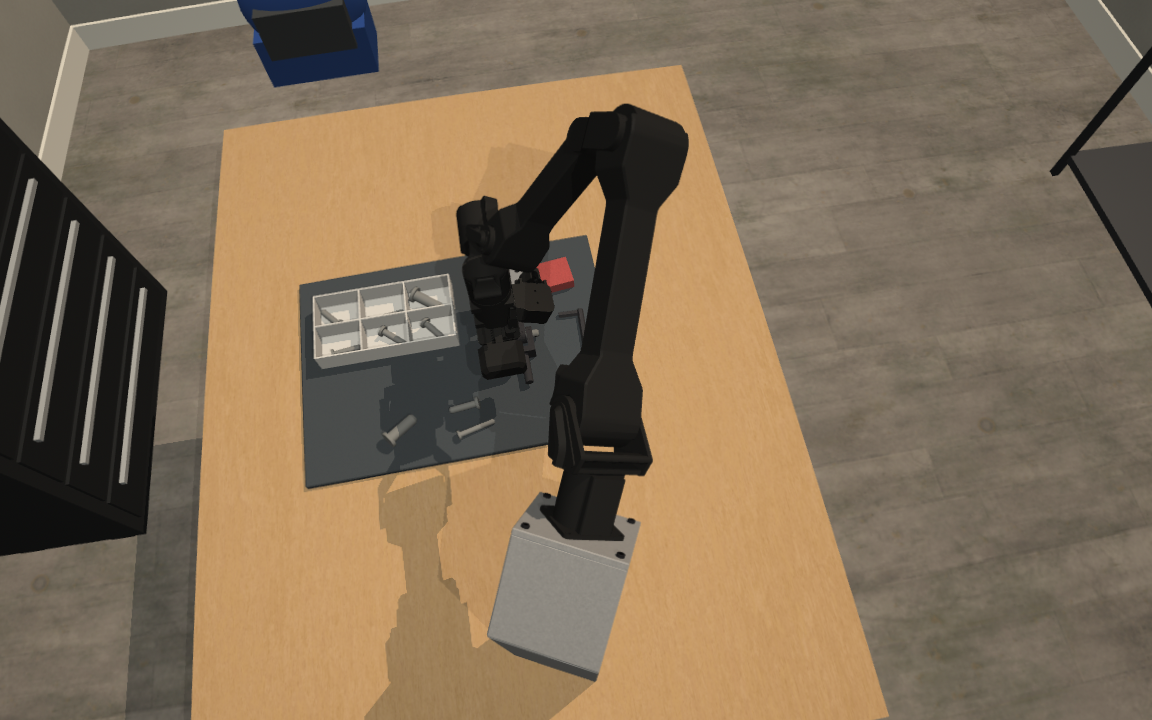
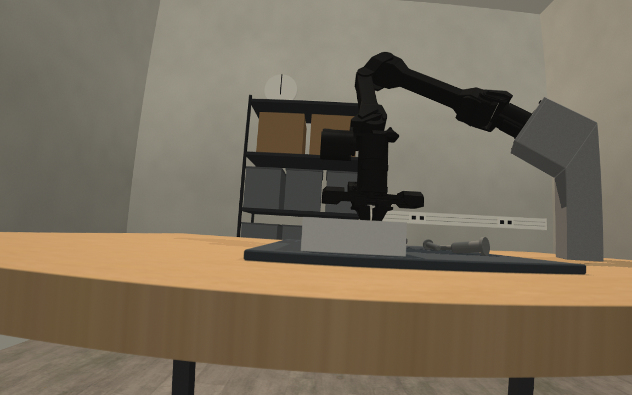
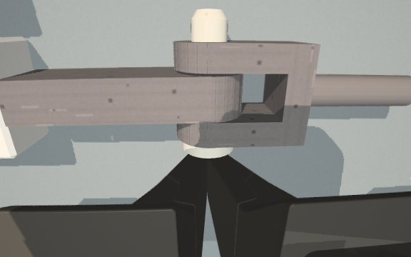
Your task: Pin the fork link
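My hand is 3 cm to the left of the grey eye plate and 3 cm above it. Also, from my hand: long strip 4 cm behind, 11 cm to the right, 3 cm below; dark mat 3 cm ahead, 6 cm to the left, 4 cm below; mount block 7 cm ahead, 6 cm to the right, 2 cm below.
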